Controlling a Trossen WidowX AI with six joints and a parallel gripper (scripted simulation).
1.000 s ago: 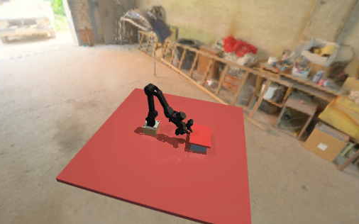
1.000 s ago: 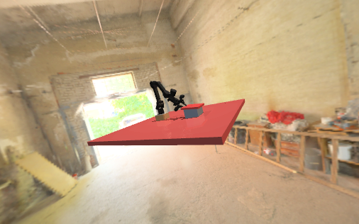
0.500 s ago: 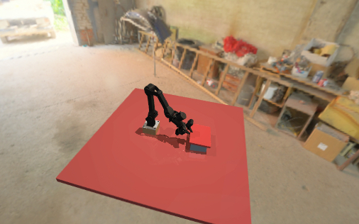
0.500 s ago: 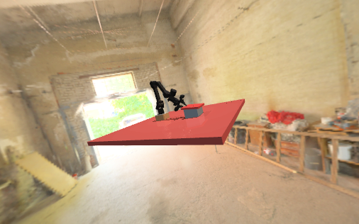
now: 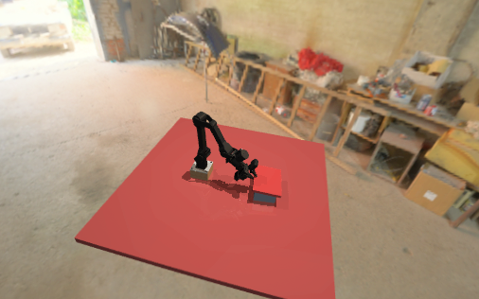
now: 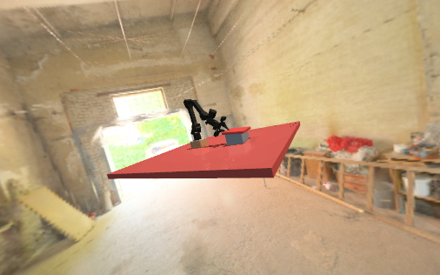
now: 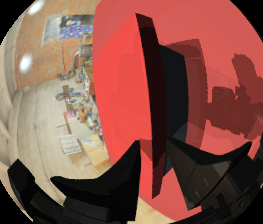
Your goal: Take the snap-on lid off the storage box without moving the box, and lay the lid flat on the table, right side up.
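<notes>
The red lid is 8 cm ahead of my gripper tip and 1 cm to the left of it. Round my gripper tip: storage box: 7 cm ahead, 5 cm below, 1 cm to the left.
</notes>
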